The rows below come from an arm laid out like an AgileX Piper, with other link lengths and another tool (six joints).
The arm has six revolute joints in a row. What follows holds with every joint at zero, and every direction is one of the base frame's. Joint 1 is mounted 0.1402 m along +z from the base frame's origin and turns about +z. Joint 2 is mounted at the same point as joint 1 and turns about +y. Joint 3 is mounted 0.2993 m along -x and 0.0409 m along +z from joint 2 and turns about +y. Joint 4 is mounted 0.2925 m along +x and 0.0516 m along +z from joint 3 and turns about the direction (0.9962, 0, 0.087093). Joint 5 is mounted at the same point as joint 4 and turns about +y. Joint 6 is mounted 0.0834 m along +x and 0.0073 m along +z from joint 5 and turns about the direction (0.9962, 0, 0.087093). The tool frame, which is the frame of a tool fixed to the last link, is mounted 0.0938 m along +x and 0.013 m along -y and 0.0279 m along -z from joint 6; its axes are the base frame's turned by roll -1.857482, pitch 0.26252 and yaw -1.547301 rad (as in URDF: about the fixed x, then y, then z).
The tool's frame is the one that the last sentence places.
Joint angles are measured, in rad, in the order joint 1, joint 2, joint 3, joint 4, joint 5, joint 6. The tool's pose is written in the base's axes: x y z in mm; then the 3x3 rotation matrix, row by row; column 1 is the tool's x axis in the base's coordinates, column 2 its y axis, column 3 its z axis. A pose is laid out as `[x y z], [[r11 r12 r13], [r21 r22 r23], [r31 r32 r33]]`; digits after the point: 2 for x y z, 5 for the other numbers.
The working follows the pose.
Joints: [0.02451, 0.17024, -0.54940, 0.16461, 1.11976, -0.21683]
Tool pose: [83.92 9.98 254.62], [[0.06915 -0.86161 0.50283], [-0.98067 0.03378 0.19273], [-0.18304 -0.50644 -0.84262]]
Where each joint sits with the arm in this pose, in the base's axes (m; each line is computed from the numbers above, not from the rounded line before):
joint 1: 0.0000 0.0000 0.1402
joint 2: 0.0000 0.0000 0.1402
joint 3: -0.2880 -0.0071 0.2312
joint 4: -0.0354 -0.0009 0.3874
joint 5: -0.0354 -0.0009 0.3874
joint 6: 0.0303 0.0131 0.3374
the tool: 0.0839 0.0100 0.2546

